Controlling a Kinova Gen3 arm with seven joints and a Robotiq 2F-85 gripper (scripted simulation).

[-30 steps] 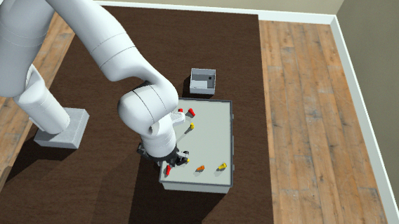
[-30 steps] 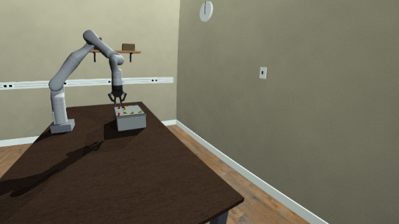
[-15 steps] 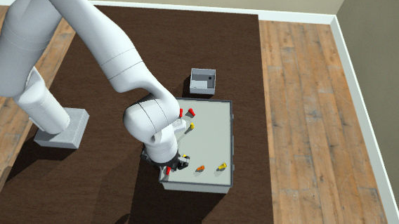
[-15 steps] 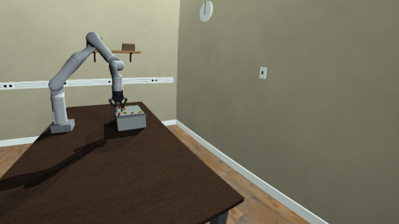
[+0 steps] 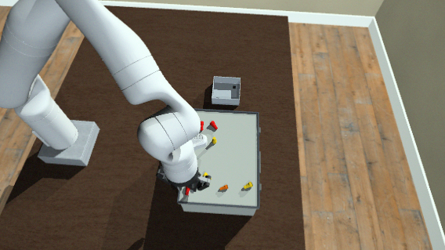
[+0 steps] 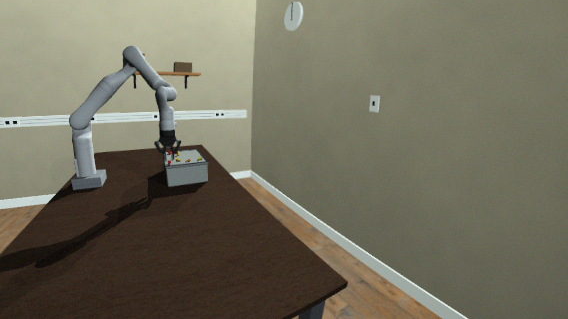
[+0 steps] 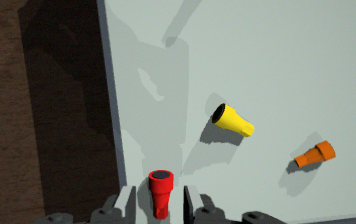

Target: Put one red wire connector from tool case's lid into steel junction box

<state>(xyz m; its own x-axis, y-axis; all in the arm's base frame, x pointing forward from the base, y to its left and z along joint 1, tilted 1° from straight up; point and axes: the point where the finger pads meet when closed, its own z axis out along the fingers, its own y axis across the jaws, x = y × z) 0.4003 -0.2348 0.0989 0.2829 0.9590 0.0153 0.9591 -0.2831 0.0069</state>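
My gripper is now 10 cm short of the orange connector and 3 cm above it. The rest, counted from my hand: grey tool case: 11 cm ahead, 10 cm to the left, 7 cm below.
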